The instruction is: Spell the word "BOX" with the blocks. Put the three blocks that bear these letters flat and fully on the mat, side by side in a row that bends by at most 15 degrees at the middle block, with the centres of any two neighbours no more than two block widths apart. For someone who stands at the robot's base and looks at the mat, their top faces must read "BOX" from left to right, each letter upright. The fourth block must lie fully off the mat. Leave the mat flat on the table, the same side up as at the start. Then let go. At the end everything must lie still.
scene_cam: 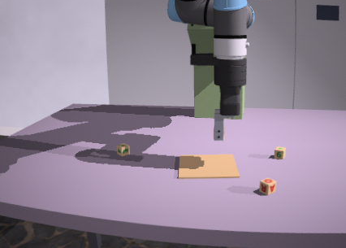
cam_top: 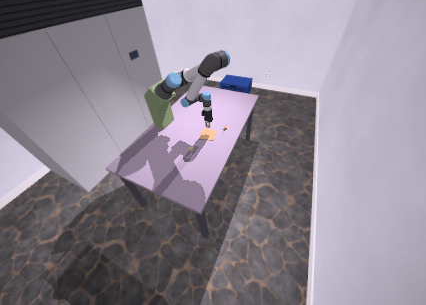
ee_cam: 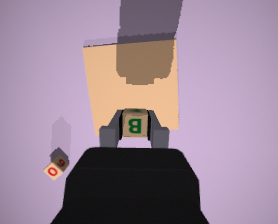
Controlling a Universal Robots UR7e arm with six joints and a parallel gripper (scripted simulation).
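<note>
Now: hand 10 mm short of the mat, 20 mm to the left of it and 90 mm above it.
</note>
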